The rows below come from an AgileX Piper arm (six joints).
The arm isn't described. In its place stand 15 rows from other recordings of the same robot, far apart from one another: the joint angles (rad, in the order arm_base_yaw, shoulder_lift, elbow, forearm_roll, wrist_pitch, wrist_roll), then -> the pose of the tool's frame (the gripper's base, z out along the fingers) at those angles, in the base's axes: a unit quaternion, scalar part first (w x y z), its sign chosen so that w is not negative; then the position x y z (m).
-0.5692 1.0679 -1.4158 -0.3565 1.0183 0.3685 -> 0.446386 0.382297 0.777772 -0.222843 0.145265 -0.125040 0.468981
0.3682 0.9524 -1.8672 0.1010 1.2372 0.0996 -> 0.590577 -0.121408 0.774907 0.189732 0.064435 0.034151 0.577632
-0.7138 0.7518 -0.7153 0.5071 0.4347 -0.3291 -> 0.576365 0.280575 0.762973 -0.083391 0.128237 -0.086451 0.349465
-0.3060 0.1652 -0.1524 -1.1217 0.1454 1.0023 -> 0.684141 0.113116 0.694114 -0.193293 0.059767 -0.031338 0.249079
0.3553 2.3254 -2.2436 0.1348 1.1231 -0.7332 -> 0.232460 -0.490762 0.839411 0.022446 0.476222 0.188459 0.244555
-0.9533 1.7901 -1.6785 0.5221 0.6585 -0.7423 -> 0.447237 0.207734 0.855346 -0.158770 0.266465 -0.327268 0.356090
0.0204 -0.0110 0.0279 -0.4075 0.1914 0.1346 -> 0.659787 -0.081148 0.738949 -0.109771 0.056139 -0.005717 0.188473
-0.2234 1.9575 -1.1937 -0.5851 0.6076 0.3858 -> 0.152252 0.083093 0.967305 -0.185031 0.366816 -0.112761 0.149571
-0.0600 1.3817 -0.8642 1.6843 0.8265 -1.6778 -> 0.541478 -0.190469 0.753101 0.321500 0.284580 0.049530 0.304183
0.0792 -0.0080 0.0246 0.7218 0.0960 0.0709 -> 0.631048 0.225267 0.670842 0.317811 0.056056 0.010230 0.198833
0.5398 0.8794 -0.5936 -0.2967 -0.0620 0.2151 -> 0.637417 -0.236158 0.716689 0.155841 0.162092 0.099040 0.324620
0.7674 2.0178 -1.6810 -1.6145 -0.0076 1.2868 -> 0.598036 -0.413115 0.673053 0.136710 0.354683 0.343100 0.297820
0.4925 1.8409 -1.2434 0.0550 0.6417 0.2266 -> 0.187232 -0.111649 0.971560 0.092468 0.332681 0.181916 0.198503
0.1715 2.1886 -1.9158 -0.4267 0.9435 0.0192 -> 0.231636 -0.156012 0.944458 -0.173219 0.483757 0.052842 0.230393
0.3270 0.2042 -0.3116 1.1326 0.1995 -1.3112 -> 0.735496 -0.233658 0.626006 0.112100 0.053520 0.035397 0.297880
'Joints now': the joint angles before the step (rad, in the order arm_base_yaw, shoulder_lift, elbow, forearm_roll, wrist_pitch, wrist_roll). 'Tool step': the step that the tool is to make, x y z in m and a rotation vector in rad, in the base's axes. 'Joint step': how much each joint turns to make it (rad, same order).
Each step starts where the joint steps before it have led.
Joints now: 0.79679 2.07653 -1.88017 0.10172 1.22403 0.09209
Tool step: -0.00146 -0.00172 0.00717 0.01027 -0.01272 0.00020
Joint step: 0.00001 -0.01624 0.00000 -0.00193 0.00000 0.00001
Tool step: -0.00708 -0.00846 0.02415 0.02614 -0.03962 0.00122
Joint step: -0.00001 -0.06251 0.01044 -0.01011 0.00571 -0.00002
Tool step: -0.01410 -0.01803 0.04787 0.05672 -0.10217 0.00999
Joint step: 0.00001 -0.11732 0.00387 -0.02957 0.00224 -0.01099
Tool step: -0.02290 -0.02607 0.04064 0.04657 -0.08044 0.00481
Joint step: -0.00001 -0.14054 0.04925 -0.02154 0.00214 -0.00809
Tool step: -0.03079 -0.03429 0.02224 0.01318 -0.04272 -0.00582
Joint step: -0.00001 -0.16687 0.12533 -0.02268 0.00221 0.00196
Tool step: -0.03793 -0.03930 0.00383 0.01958 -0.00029 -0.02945
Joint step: 0.00000 -0.19514 0.19145 -0.00399 -0.01096 0.03335
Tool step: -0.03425 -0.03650 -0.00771 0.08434 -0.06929 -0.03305
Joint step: -0.00002 -0.21108 0.22623 -0.01188 -0.12412 0.03648
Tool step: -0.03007 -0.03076 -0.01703 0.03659 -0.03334 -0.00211
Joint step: 0.00001 -0.17676 0.18639 0.00000 -0.05910 0.00274
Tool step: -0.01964 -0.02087 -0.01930 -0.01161 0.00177 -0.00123
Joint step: 0.00002 -0.11531 0.12732 -0.00698 -0.00247 0.00003
